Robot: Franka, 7 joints.
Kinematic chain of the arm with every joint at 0, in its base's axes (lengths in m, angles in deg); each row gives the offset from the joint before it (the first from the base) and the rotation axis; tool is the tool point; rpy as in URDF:
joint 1: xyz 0 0 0.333 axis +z
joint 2: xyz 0 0 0 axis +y
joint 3: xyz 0 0 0.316 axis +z
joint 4: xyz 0.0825 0 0 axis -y
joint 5: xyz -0.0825 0 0.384 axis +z
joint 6: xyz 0 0 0 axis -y
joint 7: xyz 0.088 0 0 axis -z
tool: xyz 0 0 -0.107 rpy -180 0 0
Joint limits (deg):
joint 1: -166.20..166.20
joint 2: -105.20..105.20
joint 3: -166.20..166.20
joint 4: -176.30..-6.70
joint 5: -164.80..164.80
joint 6: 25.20..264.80
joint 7: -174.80..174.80
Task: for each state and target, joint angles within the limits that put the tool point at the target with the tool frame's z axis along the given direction. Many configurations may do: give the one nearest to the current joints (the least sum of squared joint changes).
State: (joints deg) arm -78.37 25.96 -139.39 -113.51 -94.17 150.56 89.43
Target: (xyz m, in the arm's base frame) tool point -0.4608 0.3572 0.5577 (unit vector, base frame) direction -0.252 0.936 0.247
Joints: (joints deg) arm -80.44 4.93 -136.47 -114.87 -127.92 129.47 89.43
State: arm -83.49 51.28 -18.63 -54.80 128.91 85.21 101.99
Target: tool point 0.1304 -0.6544 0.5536 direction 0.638 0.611 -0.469
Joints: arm -74.03 47.78 -39.04 -39.15 85.40 40.80 101.99
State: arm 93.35 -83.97 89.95 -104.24 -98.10 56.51 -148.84
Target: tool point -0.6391 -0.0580 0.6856 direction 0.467 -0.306 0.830
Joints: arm 47.63 -71.37 82.49 -72.89 -108.98 68.47 -148.84
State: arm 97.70 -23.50 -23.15 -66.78 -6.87 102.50 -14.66
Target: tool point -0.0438 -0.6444 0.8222 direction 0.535 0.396 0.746
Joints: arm 74.42 -77.01 -20.10 -33.96 -5.54 103.68 -14.66
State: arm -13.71 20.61 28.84 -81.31 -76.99 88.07 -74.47
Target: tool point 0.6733 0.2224 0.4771 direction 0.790 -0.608 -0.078
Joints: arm -2.78 25.84 31.97 -90.19 -107.91 110.59 -74.47
